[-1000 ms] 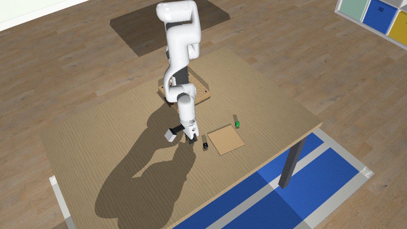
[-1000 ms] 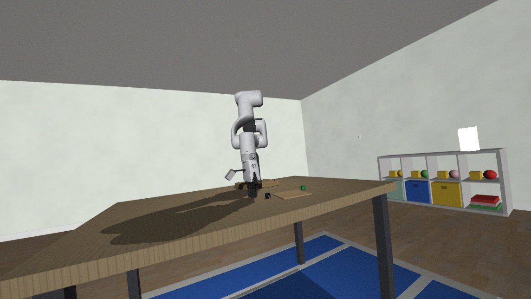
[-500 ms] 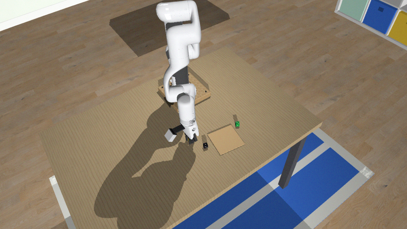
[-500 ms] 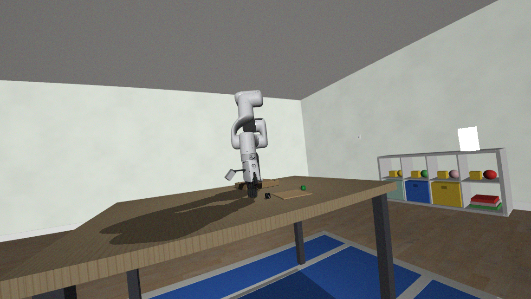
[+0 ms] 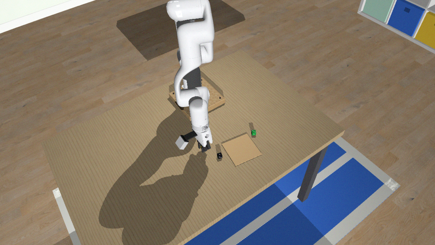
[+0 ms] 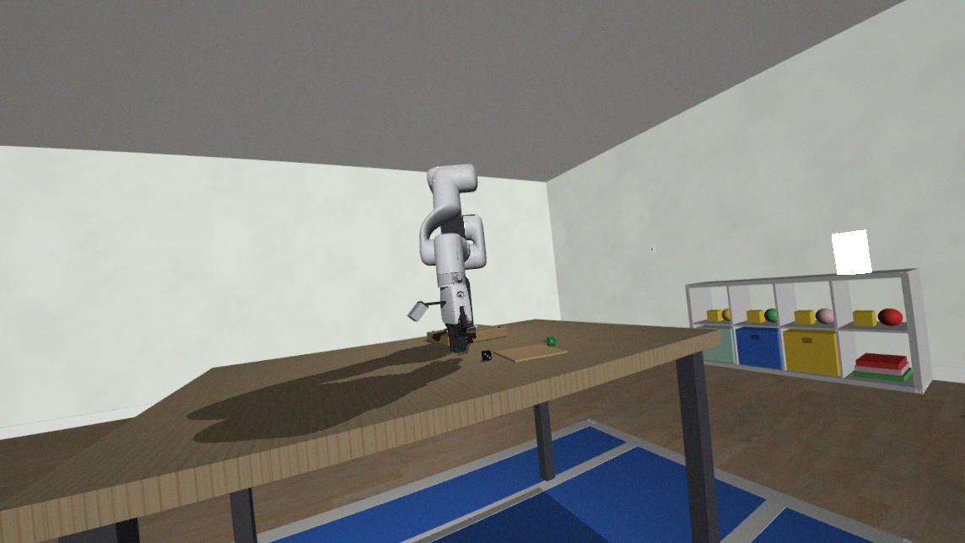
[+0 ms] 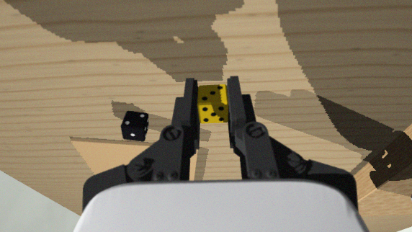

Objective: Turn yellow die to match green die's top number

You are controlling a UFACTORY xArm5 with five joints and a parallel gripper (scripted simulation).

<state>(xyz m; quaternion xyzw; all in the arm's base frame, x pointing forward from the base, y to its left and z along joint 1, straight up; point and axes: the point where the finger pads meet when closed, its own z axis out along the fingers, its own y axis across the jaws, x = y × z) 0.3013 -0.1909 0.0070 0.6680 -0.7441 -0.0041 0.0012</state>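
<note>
The tan mat lies 120 mm ahead of my hand, 140 mm to the left of it and 40 mm below it. Round my hand: green die 90 mm ahead, 250 mm to the left, 30 mm below; yellow die 10 mm below; black die 80 mm ahead, 30 mm to the left, 30 mm below.
</note>
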